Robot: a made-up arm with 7 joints. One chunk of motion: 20 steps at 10 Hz.
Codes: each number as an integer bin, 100 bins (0 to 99) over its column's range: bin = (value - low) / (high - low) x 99, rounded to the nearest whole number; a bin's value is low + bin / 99 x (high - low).
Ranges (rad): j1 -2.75..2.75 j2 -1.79..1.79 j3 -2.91..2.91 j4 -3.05..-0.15 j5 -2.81..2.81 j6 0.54..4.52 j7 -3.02..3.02
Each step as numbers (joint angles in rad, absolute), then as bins.
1 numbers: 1.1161 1.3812 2.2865 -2.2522 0.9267 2.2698 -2.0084
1 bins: 70 88 88 27 66 43 17
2 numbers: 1.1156 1.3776 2.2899 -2.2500 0.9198 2.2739 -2.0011
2 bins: 70 88 88 27 66 43 17
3 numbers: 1.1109 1.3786 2.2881 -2.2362 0.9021 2.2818 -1.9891
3 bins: 69 88 88 28 65 43 17
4 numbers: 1.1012 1.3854 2.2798 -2.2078 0.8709 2.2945 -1.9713
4 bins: 69 88 88 29 65 44 17
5 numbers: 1.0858 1.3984 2.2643 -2.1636 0.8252 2.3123 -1.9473
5 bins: 69 88 88 30 64 44 18
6 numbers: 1.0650 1.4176 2.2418 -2.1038 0.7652 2.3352 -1.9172
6 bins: 69 89 88 32 63 45 18
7 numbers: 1.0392 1.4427 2.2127 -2.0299 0.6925 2.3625 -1.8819
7 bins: 68 89 87 35 62 45 19
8 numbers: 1.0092 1.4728 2.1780 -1.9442 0.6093 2.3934 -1.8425
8 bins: 68 90 87 38 60 46 19
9 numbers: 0.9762 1.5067 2.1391 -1.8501 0.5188 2.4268 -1.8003
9 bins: 67 91 86 41 59 47 20
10 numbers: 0.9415 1.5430 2.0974 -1.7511 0.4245 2.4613 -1.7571
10 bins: 66 92 85 44 57 48 21
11 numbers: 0.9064 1.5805 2.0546 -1.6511 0.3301 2.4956 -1.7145
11 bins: 66 93 84 48 55 49 21
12 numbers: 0.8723 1.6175 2.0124 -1.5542 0.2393 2.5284 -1.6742
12 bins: 65 94 84 51 54 49 22
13 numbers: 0.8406 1.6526 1.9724 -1.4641 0.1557 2.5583 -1.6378
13 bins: 65 95 83 54 52 50 23
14 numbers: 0.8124 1.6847 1.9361 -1.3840 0.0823 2.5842 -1.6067
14 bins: 64 96 82 57 51 51 23
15 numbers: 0.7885 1.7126 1.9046 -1.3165 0.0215 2.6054 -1.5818
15 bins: 64 97 82 59 50 51 24
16 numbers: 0.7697 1.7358 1.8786 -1.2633 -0.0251 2.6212 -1.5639
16 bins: 63 98 81 61 49 52 24
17 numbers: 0.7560 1.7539 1.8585 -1.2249 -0.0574 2.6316 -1.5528
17 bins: 63 98 81 62 48 52 24
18 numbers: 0.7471 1.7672 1.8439 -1.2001 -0.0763 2.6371 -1.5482
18 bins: 63 98 81 63 48 52 24
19 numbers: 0.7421 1.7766 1.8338 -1.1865 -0.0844 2.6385 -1.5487
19 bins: 63 99 81 64 48 52 24
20 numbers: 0.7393 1.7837 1.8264 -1.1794 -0.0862 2.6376 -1.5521
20 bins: 63 99 81 64 48 52 24
